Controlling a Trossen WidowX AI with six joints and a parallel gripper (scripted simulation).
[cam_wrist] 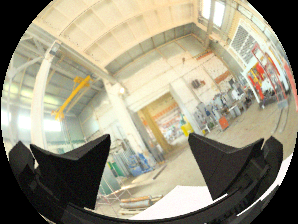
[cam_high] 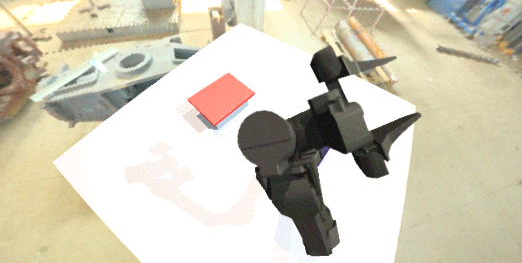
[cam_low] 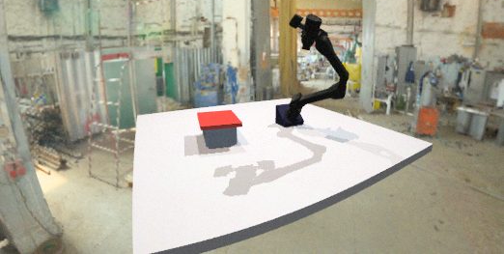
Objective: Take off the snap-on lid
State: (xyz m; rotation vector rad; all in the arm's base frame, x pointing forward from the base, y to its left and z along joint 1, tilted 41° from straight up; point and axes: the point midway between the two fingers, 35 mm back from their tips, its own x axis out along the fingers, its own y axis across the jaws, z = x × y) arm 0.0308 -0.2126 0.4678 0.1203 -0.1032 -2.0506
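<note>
The lid lies 470 mm ahead of my gripper tip, 460 mm below it and 50 mm to the right of it. Also, from my gripper tip: storage box 510 mm below, 470 mm ahead, 50 mm to the right.
</note>
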